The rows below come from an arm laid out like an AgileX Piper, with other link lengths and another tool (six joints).
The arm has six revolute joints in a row. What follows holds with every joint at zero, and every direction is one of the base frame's.
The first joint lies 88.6 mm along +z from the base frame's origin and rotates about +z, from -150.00 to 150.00 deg.
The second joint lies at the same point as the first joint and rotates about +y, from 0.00 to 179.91 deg.
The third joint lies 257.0 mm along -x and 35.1 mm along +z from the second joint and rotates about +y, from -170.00 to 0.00 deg.
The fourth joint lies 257.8 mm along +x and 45.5 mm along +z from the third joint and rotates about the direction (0.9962, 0, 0.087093), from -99.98 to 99.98 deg.
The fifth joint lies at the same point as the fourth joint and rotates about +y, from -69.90 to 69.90 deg.
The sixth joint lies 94.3 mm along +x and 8.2 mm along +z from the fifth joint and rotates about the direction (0.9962, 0, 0.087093), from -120.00 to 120.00 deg.
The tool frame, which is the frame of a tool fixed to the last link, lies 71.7 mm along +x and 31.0 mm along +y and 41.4 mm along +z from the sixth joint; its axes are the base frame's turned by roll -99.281, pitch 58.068 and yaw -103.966 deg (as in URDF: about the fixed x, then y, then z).
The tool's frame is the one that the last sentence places.
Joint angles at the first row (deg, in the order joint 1, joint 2, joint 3, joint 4, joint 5, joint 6):
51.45 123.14 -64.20 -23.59 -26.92 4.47
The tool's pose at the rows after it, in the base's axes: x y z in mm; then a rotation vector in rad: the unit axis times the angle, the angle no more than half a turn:
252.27 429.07 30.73 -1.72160 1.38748 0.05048
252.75 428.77 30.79 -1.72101 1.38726 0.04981
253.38 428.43 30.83 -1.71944 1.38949 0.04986
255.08 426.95 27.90 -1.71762 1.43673 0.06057
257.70 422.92 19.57 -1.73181 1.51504 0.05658
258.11 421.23 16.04 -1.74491 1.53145 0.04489
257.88 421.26 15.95 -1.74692 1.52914 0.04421
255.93 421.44 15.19 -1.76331 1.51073 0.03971
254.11 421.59 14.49 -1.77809 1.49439 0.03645
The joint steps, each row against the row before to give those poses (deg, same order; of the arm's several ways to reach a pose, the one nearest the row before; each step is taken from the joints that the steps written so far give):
-0.11 0.00 0.00 -0.77 0.00 -0.01
-0.08 0.00 0.00 -0.06 -0.04 0.00
-0.08 0.00 0.00 0.00 0.00 0.07
0.00 0.00 0.00 -0.01 1.44 1.98
0.00 0.00 0.00 0.00 3.47 2.40
0.00 0.00 0.00 0.00 1.30 0.06
0.00 0.00 0.00 -0.14 0.00 0.00
0.00 0.00 0.00 -1.26 0.00 0.14
0.00 0.00 0.00 -1.23 0.00 0.23

